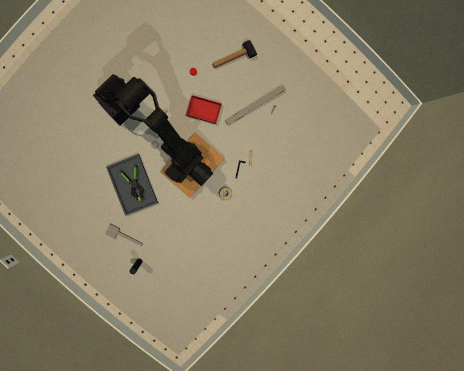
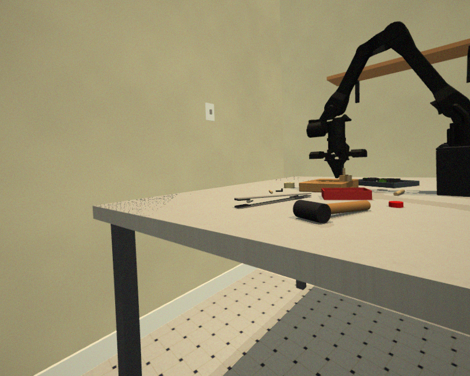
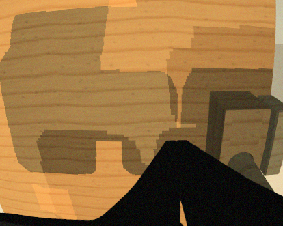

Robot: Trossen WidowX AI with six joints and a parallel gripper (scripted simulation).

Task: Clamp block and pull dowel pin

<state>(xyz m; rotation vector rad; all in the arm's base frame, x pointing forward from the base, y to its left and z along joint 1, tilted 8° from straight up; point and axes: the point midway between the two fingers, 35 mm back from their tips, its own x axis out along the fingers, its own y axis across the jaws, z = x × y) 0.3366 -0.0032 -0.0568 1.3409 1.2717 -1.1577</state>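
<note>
My gripper is now 20 mm past the dowel pin and 20 mm above it. The rest, counted from my hand: small wooden block: 20 mm behind, 40 mm below; then wooden board: 30 mm ahead, 10 mm to the right, 60 mm below; then bench stop: 40 mm behind, 30 mm below.
</note>
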